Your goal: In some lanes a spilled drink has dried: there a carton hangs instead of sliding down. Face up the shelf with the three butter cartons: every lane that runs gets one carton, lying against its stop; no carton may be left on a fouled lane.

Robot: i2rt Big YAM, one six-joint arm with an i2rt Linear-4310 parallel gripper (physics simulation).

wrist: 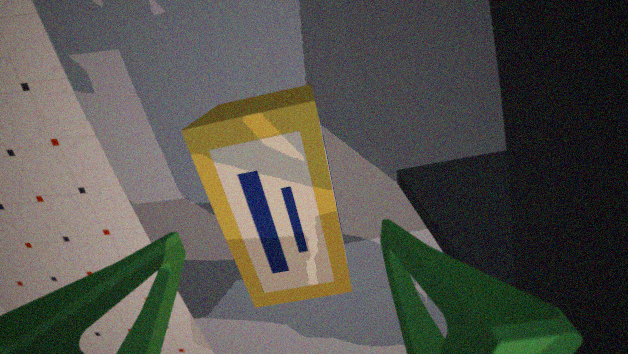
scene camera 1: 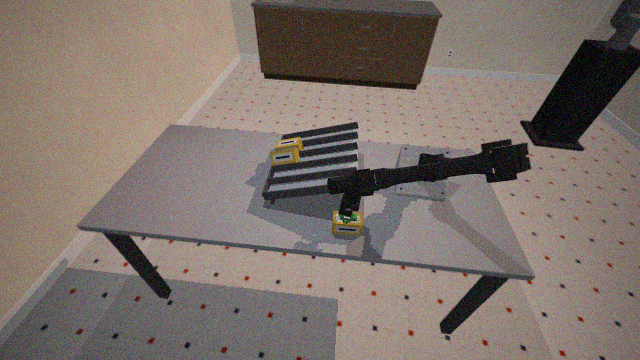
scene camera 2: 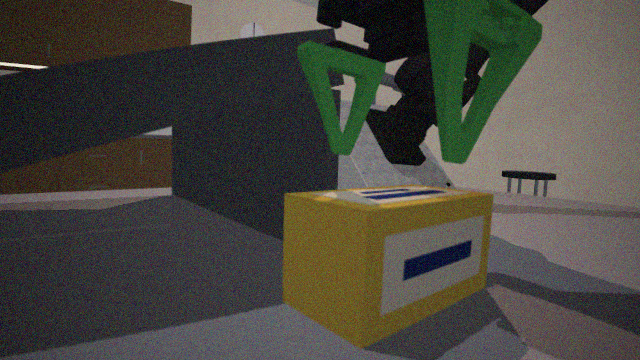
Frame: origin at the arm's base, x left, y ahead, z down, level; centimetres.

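Seen in the pictures: gripper, fingertip midpoint: [wrist: 280, 236] [scene camera 1: 347, 213] [scene camera 2: 387, 158]; arm's base, link origin: [scene camera 2: 391, 139].
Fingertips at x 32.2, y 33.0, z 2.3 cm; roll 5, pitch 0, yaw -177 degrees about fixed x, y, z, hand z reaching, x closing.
Offsets run from my fingertips to a thing's top centre.
One yellow butter carton @(dy -0.7, dx +0.3, dz +2.1 cm) [scene camera 1: 347, 229] [scene camera 2: 327, 265] [wrist: 310, 200] lies on the table beside the near side of the shelf. My gripper [scene camera 1: 348, 218] [scene camera 2: 398, 157] [wrist: 280, 236] is open and empty just above this carton; its green fingertips stand apart above the carton's top, and the carton is tilted relative to them in the wrist view. The other cartons, a far one @(dy +32.9, dx -36.4, dz -4.6 cm) [scene camera 1: 289, 143] and a nearer one @(dy +32.7, dx -27.7, dz -7.0 cm) [scene camera 1: 285, 156], lie side by side at the left, low end of the sloping shelf [scene camera 1: 300, 192] [scene camera 2: 250, 150], towards its far side. Their contact with the stops is too small to tell.
Dark dividers separate the shelf's pale lanes; the nearer lanes show no carton. The arm reaches over the shelf's near right corner. Its pale base plate [scene camera 1: 407, 189] is right of the shelf. The table's front edge [scene camera 1: 250, 247] runs close to the loose carton.
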